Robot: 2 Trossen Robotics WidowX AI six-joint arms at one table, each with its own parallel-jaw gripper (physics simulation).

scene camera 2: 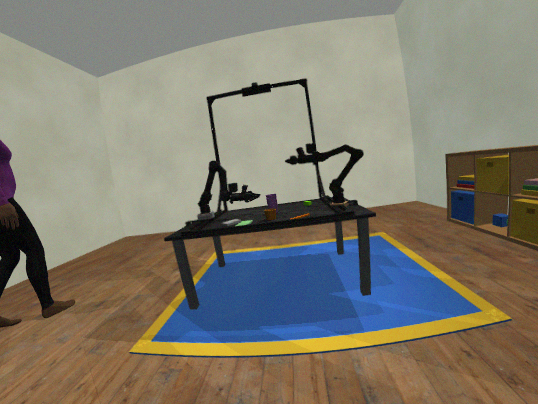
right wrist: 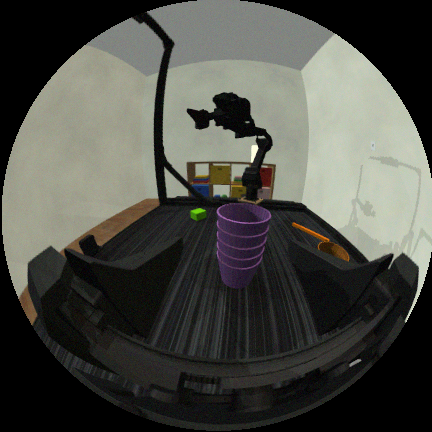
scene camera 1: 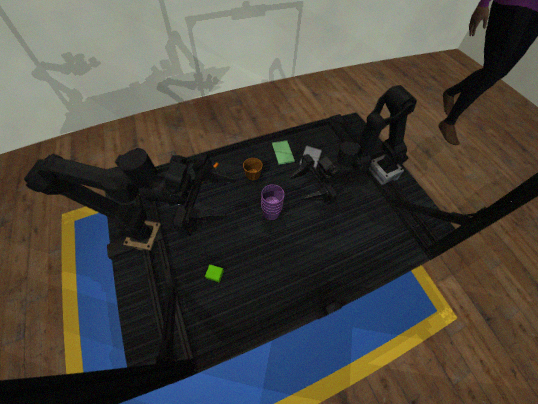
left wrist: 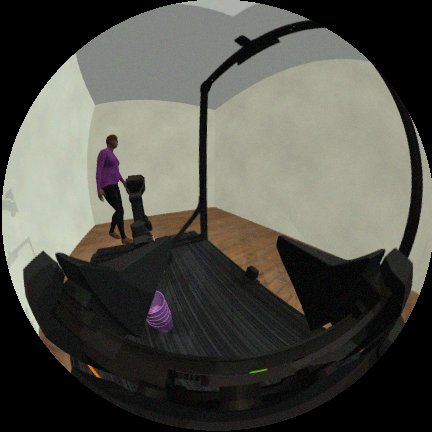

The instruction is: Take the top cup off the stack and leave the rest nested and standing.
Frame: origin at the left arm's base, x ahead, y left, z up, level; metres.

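Where they show: left gripper, between the fingertips: [scene camera 2: 288,161] [right wrist: 198,104] [scene camera 1: 231,197] [left wrist: 224,241]; right gripper, between the fingertips: [scene camera 2: 259,195] [right wrist: 237,244] [scene camera 1: 296,188]; left arm's base, origin of its link: [scene camera 2: 339,202] [right wrist: 250,198] [scene camera 1: 141,233]; right arm's base, origin of its link: [scene camera 2: 205,212] [scene camera 1: 387,165].
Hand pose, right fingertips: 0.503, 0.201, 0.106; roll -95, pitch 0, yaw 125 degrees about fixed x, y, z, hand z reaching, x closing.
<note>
Each offset is from my right fingertips to the top centre of the thing, as dx, dy, dz.
A stack of nested purple cups @(-0.077, -0.035, -0.038) [scene camera 1: 272,204] [scene camera 2: 271,201] [left wrist: 160,315] [right wrist: 240,250] stands upright near the middle of the black table. Its top cup @(-0.077, -0.035, -0.002) [right wrist: 243,227] sits upright in the stack with its open rim up. My right gripper [scene camera 1: 300,186] [scene camera 2: 259,196] [right wrist: 237,244] is open and empty, close to the stack on its right in scene camera 1, near the height of the top cup; the stack shows between its fingers in the right wrist view. My left gripper [scene camera 1: 226,197] [scene camera 2: 287,160] [left wrist: 224,241] is open and empty, high above the table.
An orange cup @(-0.176, +0.130, -0.074) [scene camera 1: 253,170] [scene camera 2: 270,215] [right wrist: 334,251] stands near the stack. A green block @(-0.222, -0.288, -0.107) [scene camera 1: 214,273] [right wrist: 198,214], a light green pad @(-0.066, +0.271, -0.125) [scene camera 1: 283,152], a pale flat object @(+0.055, +0.261, -0.120) [scene camera 1: 312,153] and an orange stick @(-0.356, +0.094, -0.125) [scene camera 2: 300,216] [right wrist: 310,232] lie on the table. A person [left wrist: 109,170] is beyond the table.
</note>
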